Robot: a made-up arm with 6 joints.
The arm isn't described. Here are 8 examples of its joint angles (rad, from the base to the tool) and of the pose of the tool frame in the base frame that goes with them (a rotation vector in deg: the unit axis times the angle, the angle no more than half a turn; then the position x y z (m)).
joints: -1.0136 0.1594 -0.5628 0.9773 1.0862 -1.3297
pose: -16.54 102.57 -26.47 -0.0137 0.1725 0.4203
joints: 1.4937 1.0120 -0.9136 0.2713 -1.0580 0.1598
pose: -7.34 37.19 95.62 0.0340 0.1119 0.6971
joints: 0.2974 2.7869 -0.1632 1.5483 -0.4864 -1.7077
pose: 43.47 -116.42 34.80 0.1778 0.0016 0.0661
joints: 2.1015 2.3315 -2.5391 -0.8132 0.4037 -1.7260
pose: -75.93 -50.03 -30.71 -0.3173 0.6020 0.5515
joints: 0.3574 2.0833 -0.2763 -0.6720 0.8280 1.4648
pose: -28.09 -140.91 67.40 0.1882 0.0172 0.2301
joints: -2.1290 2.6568 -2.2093 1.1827 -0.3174 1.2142
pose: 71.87 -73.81 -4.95 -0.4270 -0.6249 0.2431
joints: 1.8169 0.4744 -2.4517 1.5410 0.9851 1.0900
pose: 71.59 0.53 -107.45 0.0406 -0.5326 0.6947
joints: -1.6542 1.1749 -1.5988 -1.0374 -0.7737 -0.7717
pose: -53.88 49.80 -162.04 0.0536 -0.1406 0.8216
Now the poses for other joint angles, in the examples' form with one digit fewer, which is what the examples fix.
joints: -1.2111 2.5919 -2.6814 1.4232 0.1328 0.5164
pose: 82.9 6.1 39.6 0.278 -0.698 0.441
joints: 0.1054 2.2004 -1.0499 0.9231 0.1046 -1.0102
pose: -16.5 153.6 6.7 0.489 0.061 0.203
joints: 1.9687 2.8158 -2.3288 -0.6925 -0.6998 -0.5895
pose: -82.5 -20.4 55.1 -0.339 0.692 0.207
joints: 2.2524 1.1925 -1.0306 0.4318 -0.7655 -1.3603
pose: -56.2 12.1 56.1 -0.114 0.191 0.680
